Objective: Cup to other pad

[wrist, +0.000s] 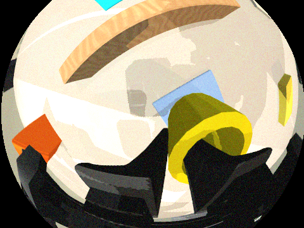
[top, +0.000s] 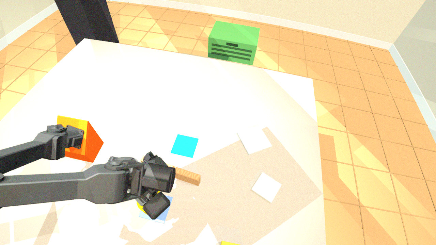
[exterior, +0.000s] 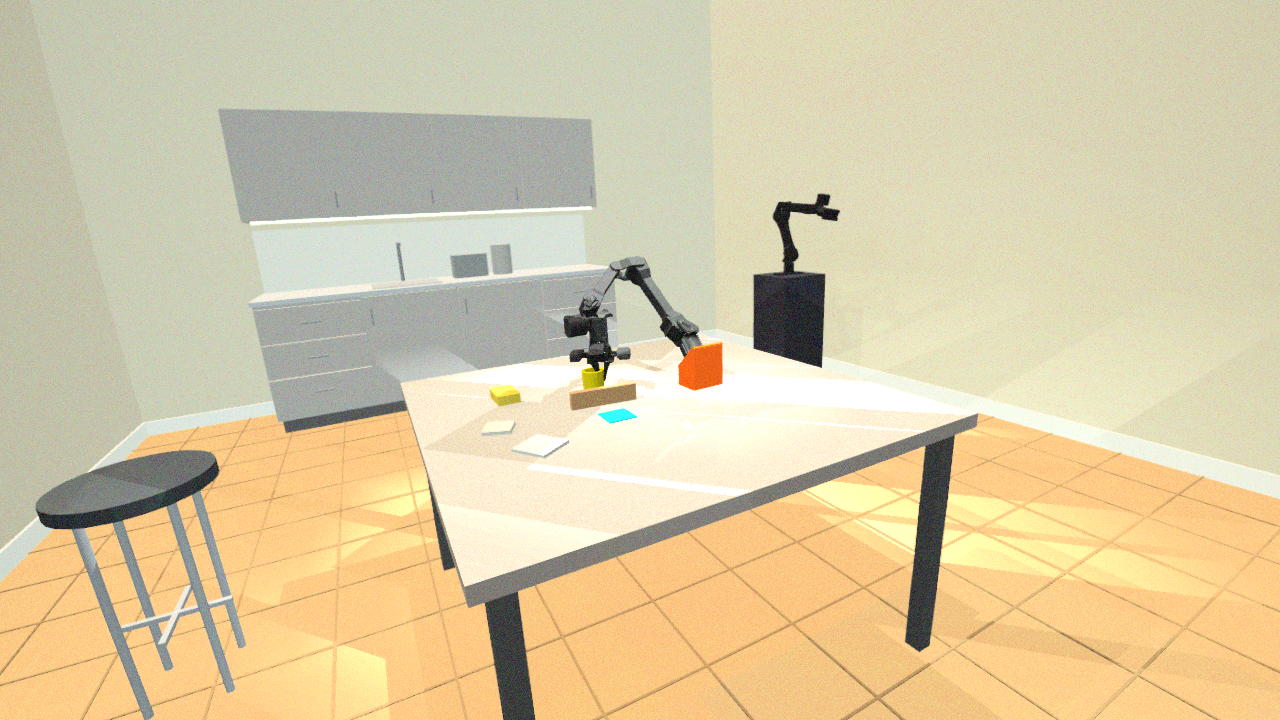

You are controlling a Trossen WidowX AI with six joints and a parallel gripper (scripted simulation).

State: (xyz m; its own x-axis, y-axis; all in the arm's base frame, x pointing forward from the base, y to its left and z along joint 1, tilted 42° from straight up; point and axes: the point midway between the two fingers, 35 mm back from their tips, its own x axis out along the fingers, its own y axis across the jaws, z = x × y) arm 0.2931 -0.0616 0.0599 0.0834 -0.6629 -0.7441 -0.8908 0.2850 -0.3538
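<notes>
Right now the light blue pad is 5 cm below my gripper tip, 3 cm ahead of it and 1 cm to the right of it. From my gripper tip the other things lie so: cyan pad 22 cm to the left, 5 cm below, 4 cm ahead; wooden bar 10 cm to the left, 4 cm ahead, 2 cm below; yellow cup 2 cm to the right, 2 cm ahead.
</notes>
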